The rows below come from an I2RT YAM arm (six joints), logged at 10 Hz.
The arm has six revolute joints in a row. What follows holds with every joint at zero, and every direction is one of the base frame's. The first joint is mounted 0.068 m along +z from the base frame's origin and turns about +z. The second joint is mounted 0.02 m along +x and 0.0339 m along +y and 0.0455 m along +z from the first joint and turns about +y. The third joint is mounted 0.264 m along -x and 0.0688 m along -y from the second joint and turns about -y. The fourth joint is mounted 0.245 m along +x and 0.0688 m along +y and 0.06 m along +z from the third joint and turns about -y. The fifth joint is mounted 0.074 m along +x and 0.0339 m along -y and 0.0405 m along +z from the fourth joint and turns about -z. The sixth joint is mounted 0.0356 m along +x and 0.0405 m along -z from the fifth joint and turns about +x. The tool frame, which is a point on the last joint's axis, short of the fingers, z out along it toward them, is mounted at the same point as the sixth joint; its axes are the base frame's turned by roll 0, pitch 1.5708 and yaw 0 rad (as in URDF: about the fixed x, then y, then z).
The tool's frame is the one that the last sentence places.
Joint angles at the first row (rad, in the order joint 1, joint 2, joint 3, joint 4, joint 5, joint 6):
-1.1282 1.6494 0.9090 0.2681 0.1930 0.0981
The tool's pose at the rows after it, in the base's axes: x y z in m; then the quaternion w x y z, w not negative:
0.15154 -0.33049 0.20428 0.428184 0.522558 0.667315 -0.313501
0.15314 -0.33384 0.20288 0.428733 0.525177 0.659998 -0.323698
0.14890 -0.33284 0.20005 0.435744 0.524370 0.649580 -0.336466
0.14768 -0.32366 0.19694 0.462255 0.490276 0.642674 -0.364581
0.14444 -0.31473 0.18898 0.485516 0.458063 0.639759 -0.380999
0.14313 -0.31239 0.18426 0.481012 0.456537 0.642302 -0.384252
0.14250 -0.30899 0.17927 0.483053 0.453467 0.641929 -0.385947
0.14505 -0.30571 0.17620 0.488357 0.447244 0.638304 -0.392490
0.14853 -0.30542 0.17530 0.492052 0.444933 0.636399 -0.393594
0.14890 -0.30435 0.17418 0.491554 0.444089 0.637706 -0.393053
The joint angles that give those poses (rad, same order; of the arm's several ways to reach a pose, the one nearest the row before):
-1.1259 1.6686 0.9158 0.2950 0.1531 0.1074
-1.1237 1.6857 0.9223 0.3195 0.1766 0.1088
-1.1319 1.6841 0.8928 0.3787 0.1880 0.1032
-1.1243 1.6692 0.8154 0.5364 0.1857 0.0445
-1.1244 1.6696 0.7377 0.6883 0.1576 -0.0050
-1.1244 1.6735 0.7198 0.7060 0.1625 -0.0152
-1.1217 1.6789 0.6957 0.7424 0.1626 -0.0193
-1.1095 1.6881 0.6774 0.7907 0.1744 -0.0270
-1.0992 1.6980 0.6787 0.8084 0.1816 -0.0259
-1.0968 1.6985 0.6742 0.8115 0.1819 -0.0271

